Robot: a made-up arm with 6 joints.
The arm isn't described. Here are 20 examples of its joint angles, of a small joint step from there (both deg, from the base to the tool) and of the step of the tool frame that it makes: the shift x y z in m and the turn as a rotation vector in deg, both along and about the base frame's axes.
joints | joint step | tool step
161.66 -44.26 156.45 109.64 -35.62 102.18 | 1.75 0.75 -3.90 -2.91 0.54 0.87 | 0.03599 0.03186 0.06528 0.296 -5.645 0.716
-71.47 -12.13 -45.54 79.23 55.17 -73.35 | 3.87 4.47 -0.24 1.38 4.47 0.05 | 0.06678 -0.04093 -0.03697 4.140 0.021 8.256
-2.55 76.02 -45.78 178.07 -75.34 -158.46 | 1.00 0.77 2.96 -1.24 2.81 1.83 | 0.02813 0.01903 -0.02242 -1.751 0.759 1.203
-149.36 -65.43 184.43 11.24 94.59 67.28 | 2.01 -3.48 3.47 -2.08 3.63 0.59 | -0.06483 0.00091 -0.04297 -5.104 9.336 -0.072
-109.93 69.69 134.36 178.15 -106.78 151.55 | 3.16 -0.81 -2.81 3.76 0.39 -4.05 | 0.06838 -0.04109 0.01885 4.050 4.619 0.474
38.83 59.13 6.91 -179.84 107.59 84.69 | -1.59 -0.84 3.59 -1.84 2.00 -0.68 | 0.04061 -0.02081 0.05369 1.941 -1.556 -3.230
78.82 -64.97 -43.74 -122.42 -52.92 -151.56 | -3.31 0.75 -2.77 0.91 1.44 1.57 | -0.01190 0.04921 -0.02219 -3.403 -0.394 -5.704
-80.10 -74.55 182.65 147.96 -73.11 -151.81 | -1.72 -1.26 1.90 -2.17 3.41 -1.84 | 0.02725 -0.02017 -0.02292 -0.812 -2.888 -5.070
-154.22 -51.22 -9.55 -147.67 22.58 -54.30 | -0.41 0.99 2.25 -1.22 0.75 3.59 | 0.00080 -0.00274 0.02439 1.924 0.795 -1.224
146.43 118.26 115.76 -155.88 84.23 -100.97 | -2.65 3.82 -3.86 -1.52 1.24 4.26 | 0.08401 0.04208 -0.15872 -7.241 -7.747 0.619
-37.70 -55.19 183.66 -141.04 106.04 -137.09 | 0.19 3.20 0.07 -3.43 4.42 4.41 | 0.01467 -0.00570 0.07732 3.984 8.521 -4.216
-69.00 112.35 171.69 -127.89 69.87 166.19 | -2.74 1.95 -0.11 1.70 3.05 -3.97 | -0.07341 -0.02232 -0.05219 2.108 -3.254 -5.576
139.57 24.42 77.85 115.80 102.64 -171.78 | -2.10 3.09 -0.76 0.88 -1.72 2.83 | -0.05683 0.09625 -0.04451 -0.446 -0.413 -2.534
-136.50 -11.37 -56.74 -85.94 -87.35 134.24 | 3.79 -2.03 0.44 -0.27 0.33 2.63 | 0.04872 0.00548 0.01599 -3.639 3.593 3.582
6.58 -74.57 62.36 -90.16 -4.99 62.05 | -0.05 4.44 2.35 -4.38 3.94 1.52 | 0.04303 -0.00280 0.11707 0.437 2.235 4.770
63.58 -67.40 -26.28 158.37 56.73 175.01 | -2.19 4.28 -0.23 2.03 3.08 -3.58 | 0.02144 0.07820 0.03915 -7.047 4.793 -3.654
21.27 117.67 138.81 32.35 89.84 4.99 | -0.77 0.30 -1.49 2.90 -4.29 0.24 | 0.02965 -0.00761 -0.02108 -3.575 4.225 -4.203
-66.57 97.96 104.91 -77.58 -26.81 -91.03 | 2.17 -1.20 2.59 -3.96 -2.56 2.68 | 0.06744 0.05584 0.07507 -3.677 -2.945 5.128
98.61 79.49 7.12 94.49 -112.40 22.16 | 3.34 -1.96 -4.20 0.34 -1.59 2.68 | -0.09708 -0.03856 0.03050 -4.224 -2.299 2.145
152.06 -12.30 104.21 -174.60 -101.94 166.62 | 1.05 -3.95 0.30 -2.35 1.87 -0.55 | 0.10912 -0.03512 -0.06137 2.347 1.424 2.828
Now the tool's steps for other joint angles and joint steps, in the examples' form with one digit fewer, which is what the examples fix.
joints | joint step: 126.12 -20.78 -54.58 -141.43 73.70 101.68 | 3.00 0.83 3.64 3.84 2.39 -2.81
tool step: -0.0269 0.0194 0.0431 4.96 -1.93 1.61
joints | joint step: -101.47 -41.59 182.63 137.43 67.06 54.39 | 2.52 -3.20 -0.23 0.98 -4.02 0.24
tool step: -0.0464 0.0383 -0.0748 -5.82 2.12 5.06
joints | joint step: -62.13 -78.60 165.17 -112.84 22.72 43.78 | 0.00 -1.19 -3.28 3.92 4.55 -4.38
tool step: -0.0232 0.0216 -0.0151 -0.30 4.80 2.20
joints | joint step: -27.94 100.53 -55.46 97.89 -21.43 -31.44 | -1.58 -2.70 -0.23 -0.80 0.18 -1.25
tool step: 0.0158 -0.0330 0.0332 -2.86 -1.74 -2.63
